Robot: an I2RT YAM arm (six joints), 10 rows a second.
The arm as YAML. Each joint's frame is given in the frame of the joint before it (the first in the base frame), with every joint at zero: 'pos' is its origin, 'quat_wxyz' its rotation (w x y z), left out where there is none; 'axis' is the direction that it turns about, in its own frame. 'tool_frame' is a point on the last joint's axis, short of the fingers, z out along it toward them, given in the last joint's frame.
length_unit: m
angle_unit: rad
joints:
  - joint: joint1
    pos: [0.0, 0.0, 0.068]
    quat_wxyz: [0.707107, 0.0, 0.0, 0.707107]
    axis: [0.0, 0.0, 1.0]
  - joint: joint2
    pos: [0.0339, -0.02, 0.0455]
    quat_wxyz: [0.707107, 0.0, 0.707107, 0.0]
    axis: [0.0, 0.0, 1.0]
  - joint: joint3
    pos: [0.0, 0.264, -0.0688]
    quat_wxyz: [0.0, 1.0, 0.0, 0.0]
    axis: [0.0, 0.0, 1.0]
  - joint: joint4
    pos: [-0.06, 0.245, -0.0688]
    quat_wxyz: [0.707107, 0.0, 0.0, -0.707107]
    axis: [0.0, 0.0, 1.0]
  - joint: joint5
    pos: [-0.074, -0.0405, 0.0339]
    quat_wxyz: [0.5, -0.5, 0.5, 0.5]
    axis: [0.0, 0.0, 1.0]
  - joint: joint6
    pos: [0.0, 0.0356, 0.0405]
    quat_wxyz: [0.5, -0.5, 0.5, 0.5]
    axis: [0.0, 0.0, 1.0]
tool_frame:
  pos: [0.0, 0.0, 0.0]
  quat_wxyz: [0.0, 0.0, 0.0, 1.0]
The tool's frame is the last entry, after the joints.
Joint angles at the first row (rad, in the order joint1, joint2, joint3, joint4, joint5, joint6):
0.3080 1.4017 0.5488 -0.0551 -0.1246 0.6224
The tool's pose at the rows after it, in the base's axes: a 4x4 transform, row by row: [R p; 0 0 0 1], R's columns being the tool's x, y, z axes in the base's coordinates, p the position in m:
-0.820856, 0.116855, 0.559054, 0.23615; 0.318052, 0.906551, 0.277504, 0.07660; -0.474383, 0.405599, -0.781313, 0.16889; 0, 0, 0, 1
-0.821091, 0.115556, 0.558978, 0.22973; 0.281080, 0.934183, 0.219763, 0.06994; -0.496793, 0.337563, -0.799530, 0.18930; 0, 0, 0, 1
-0.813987, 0.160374, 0.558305, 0.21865; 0.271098, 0.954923, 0.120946, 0.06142; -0.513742, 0.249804, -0.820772, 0.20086; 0, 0, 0, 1
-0.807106, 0.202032, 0.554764, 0.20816; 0.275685, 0.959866, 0.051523, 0.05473; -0.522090, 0.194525, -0.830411, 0.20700; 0, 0, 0, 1
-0.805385, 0.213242, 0.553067, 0.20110; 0.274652, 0.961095, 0.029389, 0.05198; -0.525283, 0.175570, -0.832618, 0.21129; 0, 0, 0, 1
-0.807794, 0.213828, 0.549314, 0.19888; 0.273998, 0.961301, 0.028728, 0.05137; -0.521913, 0.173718, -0.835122, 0.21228; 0, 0, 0, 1
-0.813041, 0.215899, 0.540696, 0.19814; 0.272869, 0.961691, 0.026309, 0.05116; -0.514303, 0.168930, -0.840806, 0.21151; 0, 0, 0, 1
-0.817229, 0.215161, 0.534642, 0.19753; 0.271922, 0.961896, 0.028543, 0.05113; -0.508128, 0.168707, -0.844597, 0.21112; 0, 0, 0, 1
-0.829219, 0.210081, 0.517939, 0.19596; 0.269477, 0.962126, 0.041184, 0.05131; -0.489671, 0.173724, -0.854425, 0.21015; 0, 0, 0, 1
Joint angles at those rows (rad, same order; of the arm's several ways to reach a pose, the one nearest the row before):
0.2993 1.3255 0.6129 -0.1906 -0.1005 0.5808
0.2878 1.2545 0.6605 -0.3343 -0.0521 0.5274
0.2798 1.1888 0.6773 -0.4522 0.0379 0.5072
0.2737 1.1354 0.6773 -0.5293 0.1005 0.5075
0.2737 1.0992 0.6769 -0.5728 0.1215 0.5072
0.2737 1.0893 0.6770 -0.5873 0.1211 0.5072
0.2737 1.0905 0.6769 -0.5968 0.1211 0.5075
0.2737 1.0904 0.6769 -0.6033 0.1173 0.5076
0.2737 1.0905 0.6769 -0.6193 0.1005 0.5076

